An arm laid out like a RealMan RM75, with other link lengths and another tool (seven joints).
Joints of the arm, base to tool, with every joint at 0 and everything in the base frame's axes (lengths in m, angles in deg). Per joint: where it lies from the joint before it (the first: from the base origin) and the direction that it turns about. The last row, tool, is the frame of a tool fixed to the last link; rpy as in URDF.
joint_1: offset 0 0 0.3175 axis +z
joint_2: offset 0 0 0 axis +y
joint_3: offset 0 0 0.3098 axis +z
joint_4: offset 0 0 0 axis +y
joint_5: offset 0 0 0.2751 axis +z
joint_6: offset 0 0 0 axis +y
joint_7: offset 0 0 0.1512 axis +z
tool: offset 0.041 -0.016 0.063 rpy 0 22.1 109.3
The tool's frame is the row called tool.
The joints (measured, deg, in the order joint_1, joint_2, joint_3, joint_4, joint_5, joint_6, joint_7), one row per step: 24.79 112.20 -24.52 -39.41 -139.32 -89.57 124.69; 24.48 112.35 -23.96 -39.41 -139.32 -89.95 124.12; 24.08 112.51 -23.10 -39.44 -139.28 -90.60 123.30; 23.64 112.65 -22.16 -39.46 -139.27 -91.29 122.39; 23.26 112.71 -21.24 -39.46 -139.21 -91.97 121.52; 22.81 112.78 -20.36 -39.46 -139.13 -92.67 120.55; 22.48 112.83 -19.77 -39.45 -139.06 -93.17 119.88; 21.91 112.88 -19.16 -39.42 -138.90 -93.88 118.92
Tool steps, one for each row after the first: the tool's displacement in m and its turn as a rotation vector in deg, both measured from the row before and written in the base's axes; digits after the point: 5 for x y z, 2 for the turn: 0.00080 -0.00323 -0.00077 0.16 0.39 0.12; 0.00073 -0.00416 -0.00035 0.29 0.60 0.25; 0.00106 -0.00458 -0.00008 0.34 0.59 0.27; 0.00087 -0.00383 0.00064 0.41 0.55 0.30; 0.00112 -0.00440 0.00049 0.40 0.52 0.36; 0.00075 -0.00323 0.00025 0.27 0.38 0.25; 0.00139 -0.00539 0.00016 0.26 0.48 0.36
